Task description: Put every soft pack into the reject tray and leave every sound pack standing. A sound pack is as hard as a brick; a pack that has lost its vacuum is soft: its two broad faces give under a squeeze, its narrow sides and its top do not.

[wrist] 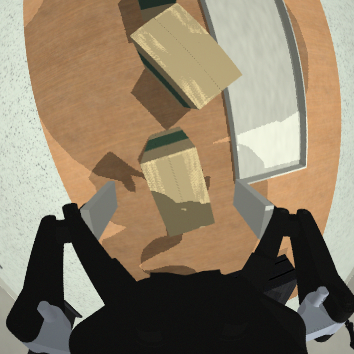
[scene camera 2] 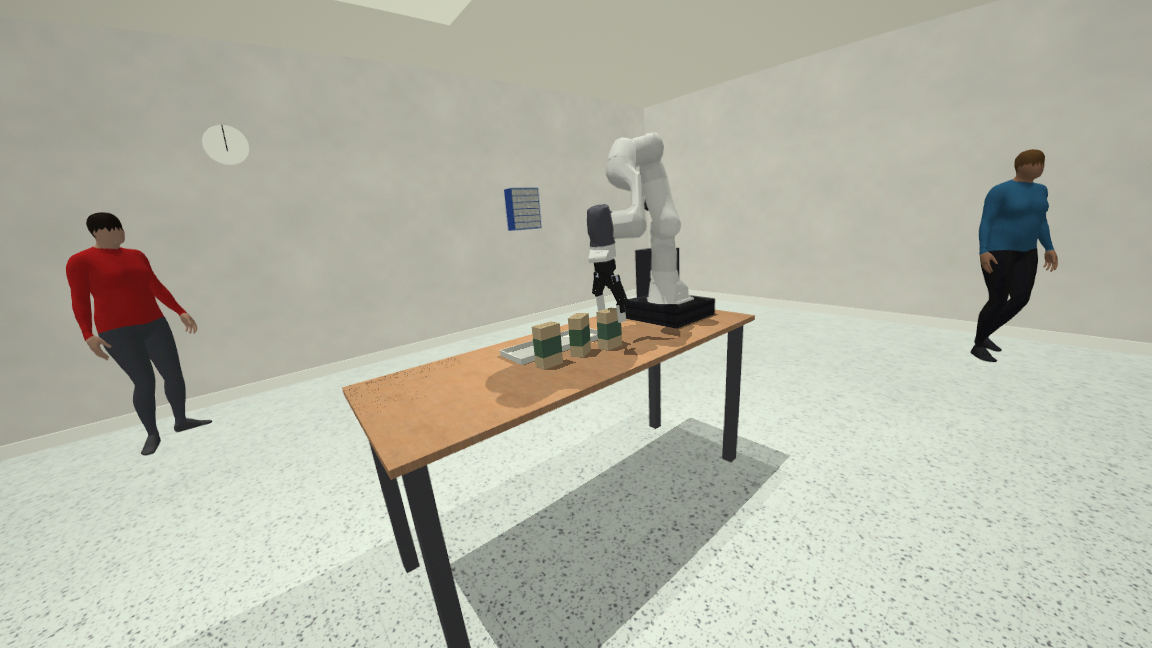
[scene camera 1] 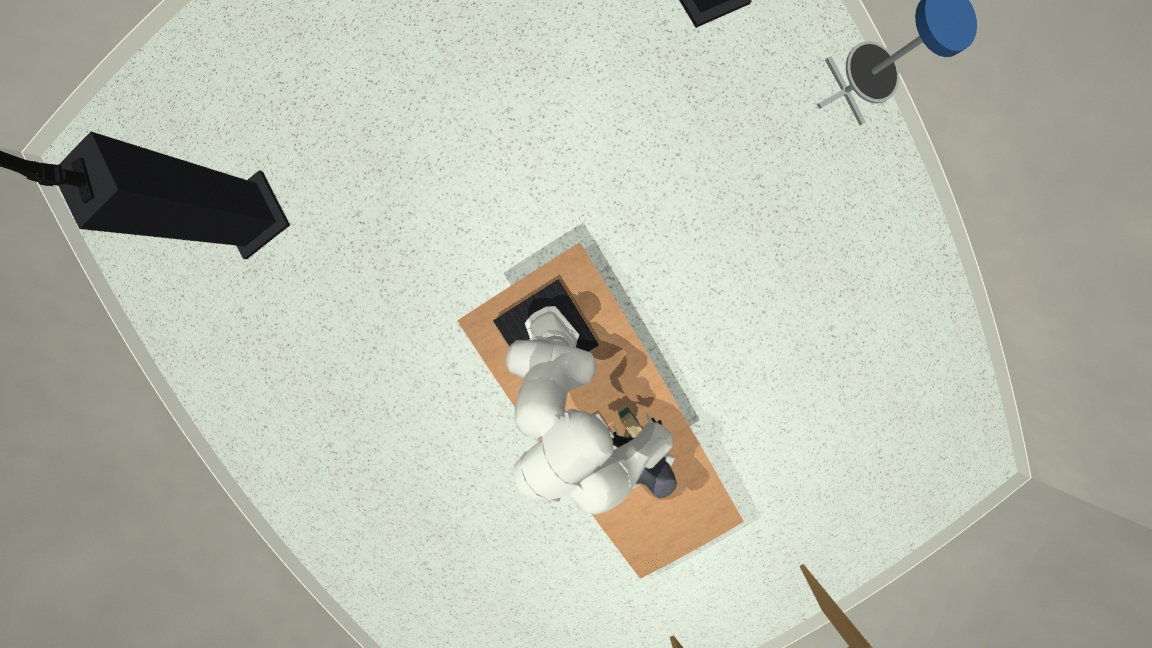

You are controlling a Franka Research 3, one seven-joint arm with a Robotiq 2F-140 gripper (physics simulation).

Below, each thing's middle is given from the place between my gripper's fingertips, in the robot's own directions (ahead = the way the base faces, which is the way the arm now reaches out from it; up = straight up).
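My gripper: 140 mm short of white reject tray [scene camera 2: 523, 353], 170 mm left of it, 100 mm above it.
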